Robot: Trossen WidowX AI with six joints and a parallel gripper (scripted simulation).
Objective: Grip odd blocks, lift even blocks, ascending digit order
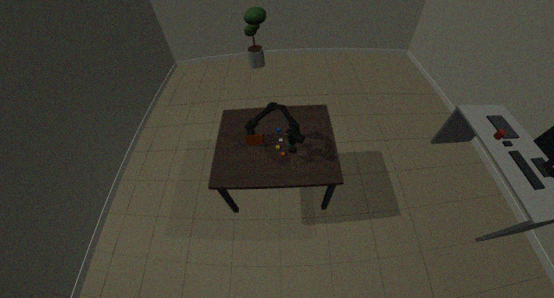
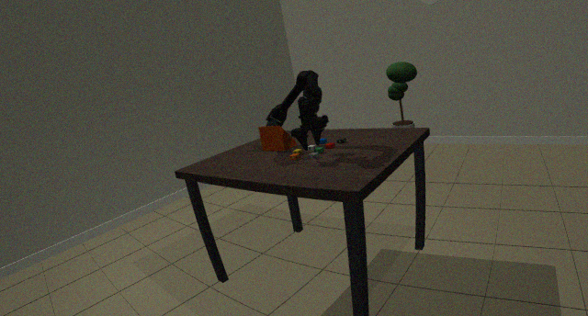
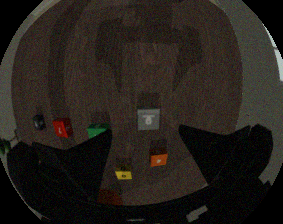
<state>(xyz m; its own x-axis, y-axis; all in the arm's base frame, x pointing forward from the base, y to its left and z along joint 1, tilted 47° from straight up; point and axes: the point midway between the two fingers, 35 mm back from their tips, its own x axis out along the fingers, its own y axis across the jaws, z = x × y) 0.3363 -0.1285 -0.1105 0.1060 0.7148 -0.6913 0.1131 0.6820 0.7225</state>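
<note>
The grey block is 1 cm to the right of my gripper tip and 3 cm below it. From my gripper tip the other things lie so: green block: 1 cm behind, 8 cm to the left, 3 cm below; then yellow block: 12 cm behind, 6 cm to the left, 3 cm below; then orange block: 8 cm behind, 2 cm to the right, 3 cm below.
</note>
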